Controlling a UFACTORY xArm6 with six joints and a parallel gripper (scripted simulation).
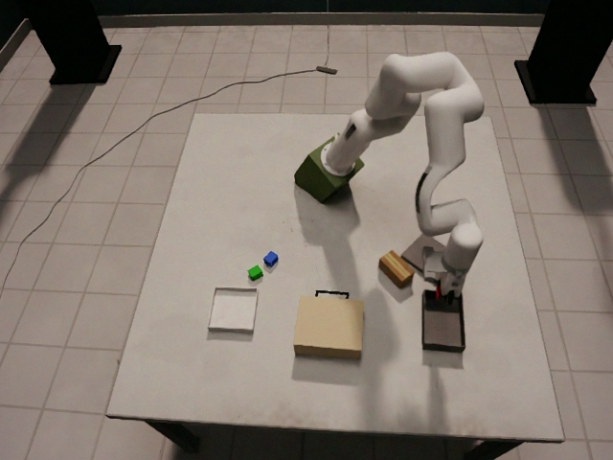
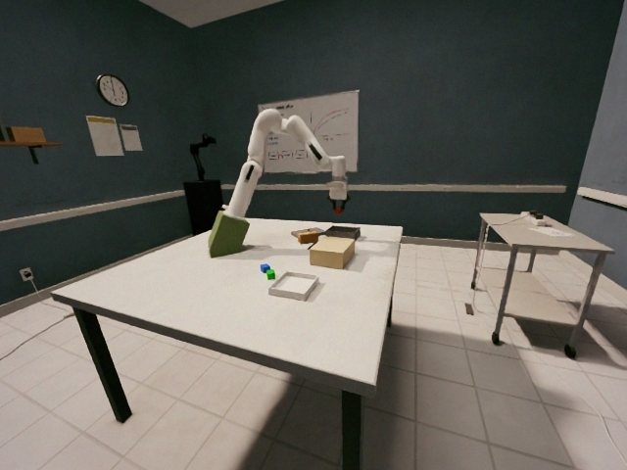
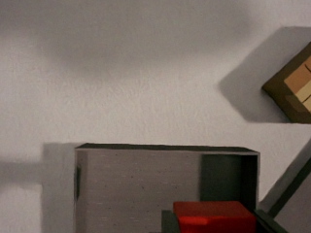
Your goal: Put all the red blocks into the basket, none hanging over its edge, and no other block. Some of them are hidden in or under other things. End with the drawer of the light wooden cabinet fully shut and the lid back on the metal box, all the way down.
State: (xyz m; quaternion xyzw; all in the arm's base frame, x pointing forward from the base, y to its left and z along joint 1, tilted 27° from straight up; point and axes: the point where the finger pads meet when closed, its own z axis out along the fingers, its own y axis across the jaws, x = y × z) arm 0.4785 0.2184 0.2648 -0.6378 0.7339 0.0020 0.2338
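Right now my hand is 20 mm past the white basket, 630 mm to the left of it and 170 mm above it. Also, from my hand: light wooden cabinet: 40 mm ahead, 320 mm to the right, 150 mm below; then drawer: 30 mm ahead, 320 mm to the right, 150 mm below; then grey metal lid: 210 mm behind, 30 mm to the left, 170 mm below.
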